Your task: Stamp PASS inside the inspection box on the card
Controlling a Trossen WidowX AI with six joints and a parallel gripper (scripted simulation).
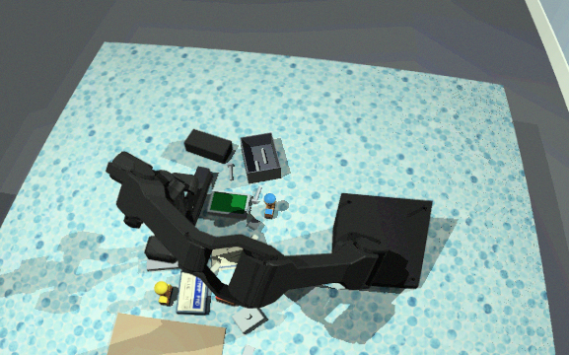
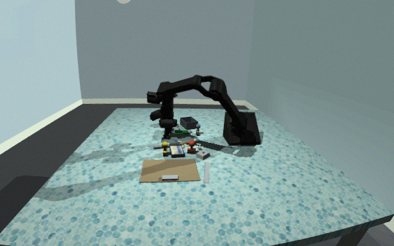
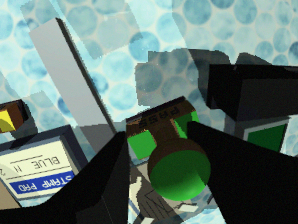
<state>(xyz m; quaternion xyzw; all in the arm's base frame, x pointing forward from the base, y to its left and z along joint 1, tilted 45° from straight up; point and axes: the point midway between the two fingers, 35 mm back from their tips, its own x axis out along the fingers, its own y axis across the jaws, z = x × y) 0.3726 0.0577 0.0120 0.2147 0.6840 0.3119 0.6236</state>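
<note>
The green-knobbed stamp is right at my gripper tip. Round my gripper tip: blue-white tin: 100 mm to the left, 60 mm behind, 40 mm below; beige card: 110 mm behind, 50 mm below, 10 mm to the right; grey bar: 50 mm to the left, 50 mm below.
</note>
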